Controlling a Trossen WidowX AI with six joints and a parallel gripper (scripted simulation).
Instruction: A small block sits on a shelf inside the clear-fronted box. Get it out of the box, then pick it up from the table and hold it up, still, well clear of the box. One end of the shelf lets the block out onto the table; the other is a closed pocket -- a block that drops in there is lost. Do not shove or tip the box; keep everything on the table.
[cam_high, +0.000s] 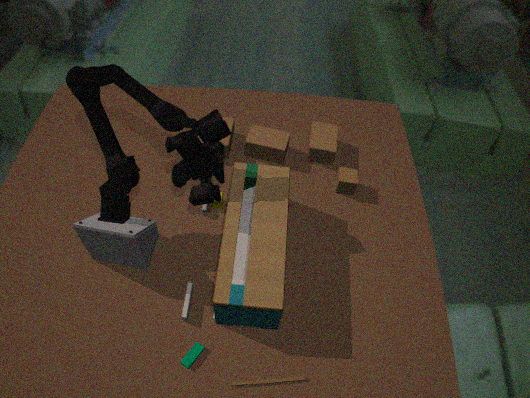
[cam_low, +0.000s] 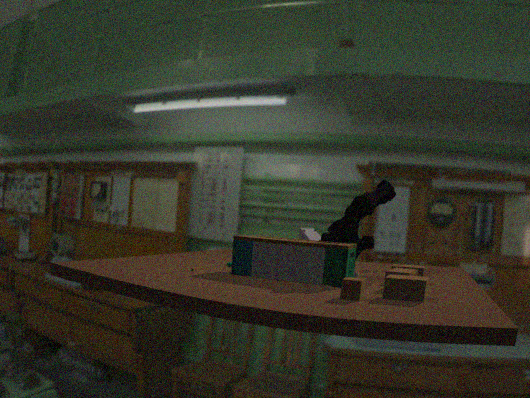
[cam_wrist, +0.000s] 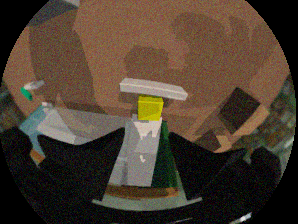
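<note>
Right now my gripper tip is 4 cm above the yellow block and 1 cm past it. From my gripper tip the other things lie so: thin stick 47 cm to the right, 15 cm ahead, 5 cm below; then green tile 42 cm to the right, 5 cm below, 2 cm behind; then long box 15 cm to the right, 6 cm ahead, 1 cm above.
</note>
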